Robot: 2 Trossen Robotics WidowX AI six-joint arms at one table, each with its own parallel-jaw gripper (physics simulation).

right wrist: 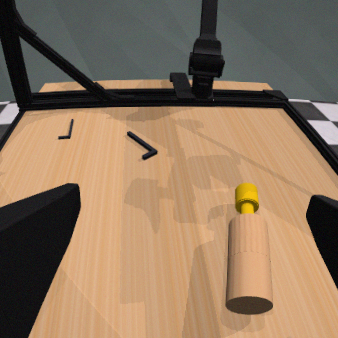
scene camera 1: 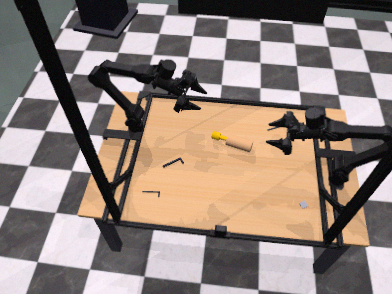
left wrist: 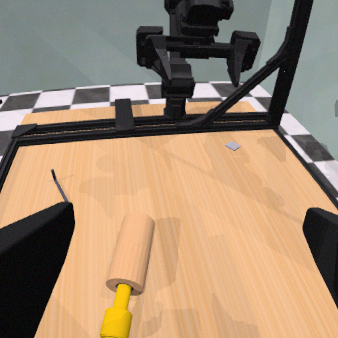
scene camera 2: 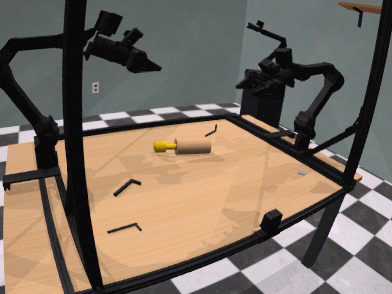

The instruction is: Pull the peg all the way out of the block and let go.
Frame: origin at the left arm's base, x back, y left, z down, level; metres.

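Where they show: left gripper, between the fingertips: (scene camera 1: pixel 204 101) (left wrist: pixel 193 217) (scene camera 2: pixel 156 66); right gripper, between the fingertips: (right wrist: pixel 198 201) (scene camera 1: pixel 267 133) (left wrist: pixel 203 83) (scene camera 2: pixel 243 90); left arm's base, origin of its link: (right wrist: pixel 200 93) (scene camera 1: pixel 135 128) (scene camera 2: pixel 47 166); right arm's base, origin of its link: (scene camera 1: pixel 336 180) (left wrist: pixel 174 113) (scene camera 2: pixel 301 148).
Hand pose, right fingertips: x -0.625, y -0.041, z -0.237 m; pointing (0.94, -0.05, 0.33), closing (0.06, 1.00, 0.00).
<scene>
Each offset is from my right fingertips to the top centre of the thing.
A tan cylindrical block {dx +0.114, dy +0.095, dz +0.201 m} (scene camera 1: pixel 239 144) (scene camera 2: pixel 193 146) (left wrist: pixel 132 252) (right wrist: pixel 249 265) lies on its side on the table. A yellow peg {dx +0.187, dy +0.103, dz +0.210 m} (scene camera 1: pixel 216 135) (scene camera 2: pixel 160 146) (left wrist: pixel 116 322) (right wrist: pixel 246 195) sticks out of one end, with its wide head and part of its thin shaft showing; its inner end is hidden. My left gripper (scene camera 1: pixel 202 100) (scene camera 2: pixel 161 68) (left wrist: pixel 193 217) is open and empty, above the table beyond the peg's head. My right gripper (scene camera 1: pixel 268 134) (scene camera 2: pixel 246 90) (left wrist: pixel 203 83) (right wrist: pixel 198 201) is open and empty, above the table beyond the block's other end. Neither touches them.
Two black L-shaped keys {dx +0.381, dy -0.097, dz +0.248 m} (scene camera 1: pixel 173 162) {dx +0.425, dy -0.271, dz +0.250 m} (scene camera 2: pixel 125 228) (right wrist: pixel 142 142) lie on the left of the table in scene camera 1. A third key {dx -0.038, dy +0.262, dz +0.224 m} (scene camera 2: pixel 212 131) (left wrist: pixel 59 185) lies near the back edge. A small grey tile {dx -0.226, dy -0.131, dz +0.253 m} (scene camera 1: pixel 303 204) (scene camera 2: pixel 301 172) (left wrist: pixel 232 145) lies at the right. Black rails border the table.
</scene>
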